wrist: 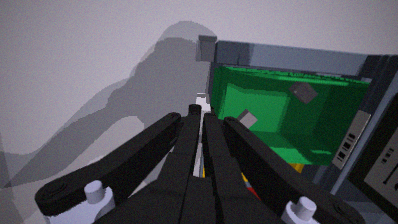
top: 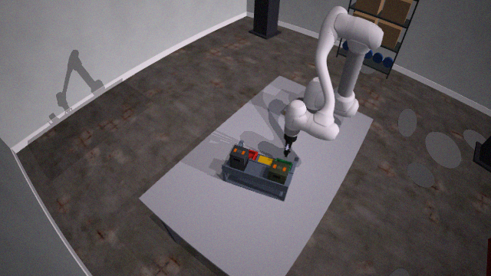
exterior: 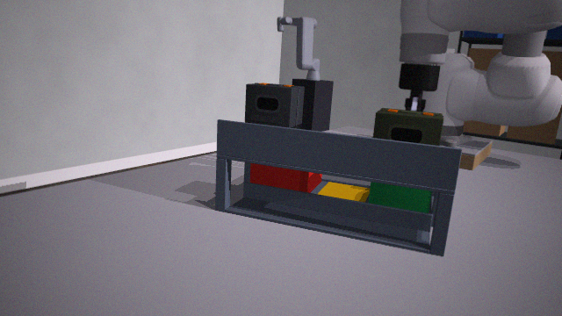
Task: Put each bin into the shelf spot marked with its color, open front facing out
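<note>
My gripper is now 10 cm short of the green bin, 4 cm to the right of it and 2 cm above it. The rest, counted from my hand: olive box (19 cm ahead, 8 cm to the left, 9 cm above); then red bin (18 cm ahead, 17 cm to the right, 2 cm below); then dark grey box (27 cm ahead, 14 cm to the right, 10 cm above).
</note>
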